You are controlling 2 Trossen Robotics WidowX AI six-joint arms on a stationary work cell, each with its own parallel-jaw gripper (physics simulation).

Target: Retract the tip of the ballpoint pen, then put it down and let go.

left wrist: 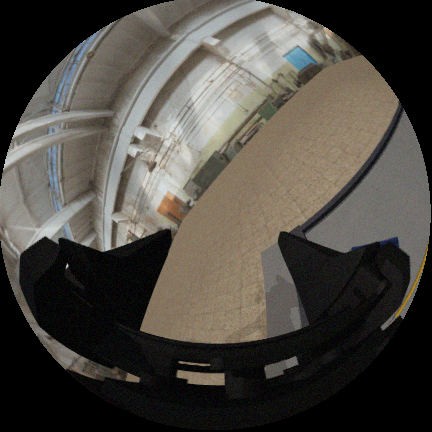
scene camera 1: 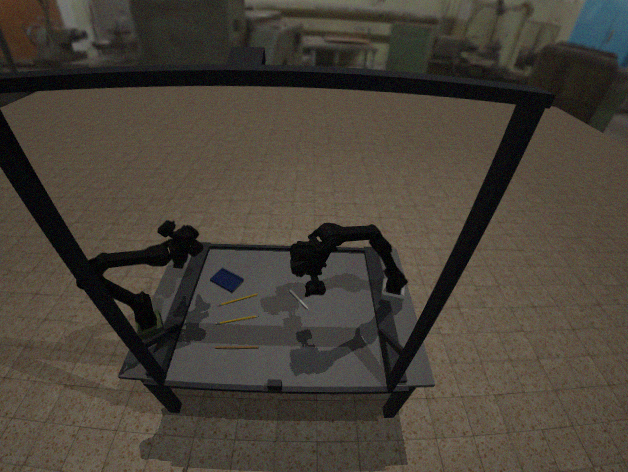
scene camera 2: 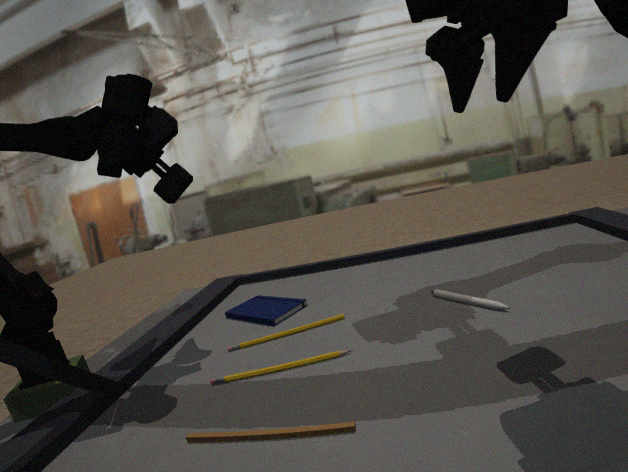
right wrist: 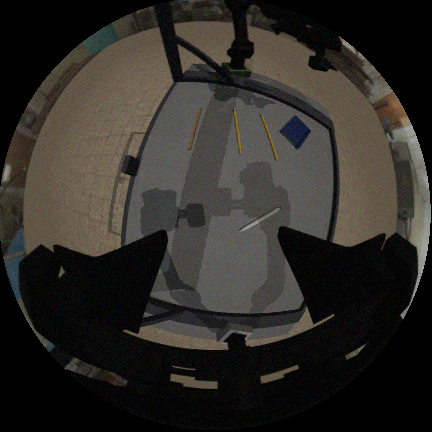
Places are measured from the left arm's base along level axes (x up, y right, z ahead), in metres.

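Pixels of known places: left gripper, fingertip midpoint: [left wrist: 226,236] [scene camera 2: 158,163]; right gripper, fingertip midpoint: [scene camera 1: 303,286] [scene camera 2: 478,107] [right wrist: 223,234]; left arm's base, link origin: [scene camera 1: 148,322] [right wrist: 236,65]; right arm's base, link origin: [scene camera 1: 393,288] [right wrist: 234,337].
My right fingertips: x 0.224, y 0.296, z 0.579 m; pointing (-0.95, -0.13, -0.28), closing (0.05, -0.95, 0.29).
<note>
Ahead of a thing's pixels: the offset from my right fingertips to its top centre.
The white ballpoint pen @(dx -0.251, dy -0.125, dz +0.053 m) [scene camera 1: 298,299] [scene camera 2: 470,299] [right wrist: 260,219] lies flat on the grey table top, with its tapered end toward the lower right in both scene views. Whether its tip is out is too small to tell. My right gripper [scene camera 1: 315,288] [scene camera 2: 480,105] [right wrist: 223,234] is open and empty, pointing down well above the table. In the right wrist view the pen shows between and beyond the spread fingertips. My left gripper [scene camera 1: 166,228] [scene camera 2: 173,185] [left wrist: 226,236] is open and empty, raised beyond the table's left edge in scene camera 1, far from the pen.
A blue notebook @(dx -0.252, dy -0.393, dz -0.198 m) [scene camera 1: 226,280] [scene camera 2: 266,309] [right wrist: 295,132], two yellow pencils @(dx -0.257, dy -0.257, dz -0.195 m) [scene camera 1: 238,299] @(dx -0.255, dy -0.156, dz -0.233 m) [scene camera 1: 237,319] and an orange-brown stick @(dx -0.257, dy -0.035, dz -0.284 m) [scene camera 1: 236,347] [scene camera 2: 271,432] [right wrist: 195,129] lie left of the pen in scene camera 1. Dark frame posts [scene camera 1: 464,233] rise at the table's sides.
</note>
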